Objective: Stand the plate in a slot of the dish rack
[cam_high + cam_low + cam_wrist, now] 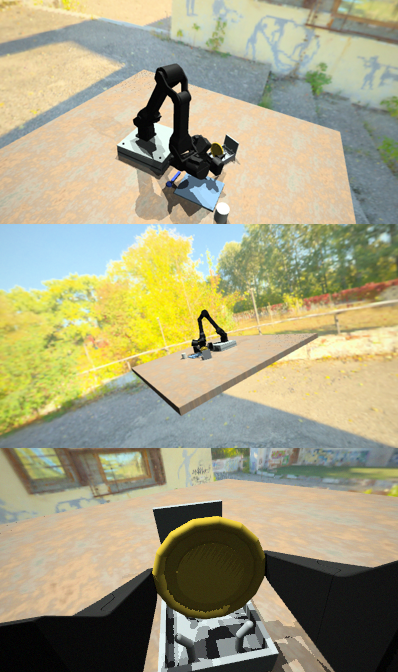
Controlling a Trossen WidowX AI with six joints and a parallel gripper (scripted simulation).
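Now: gripper tip 10 mm to the left of the yellow plate. Also, from my gripper tip: grey dish rack (40 mm below, 20 mm to the left); then blue spoon (200 mm to the right, 80 mm behind, 60 mm below); then light blue mat (170 mm to the right, 60 mm below, 20 mm ahead).
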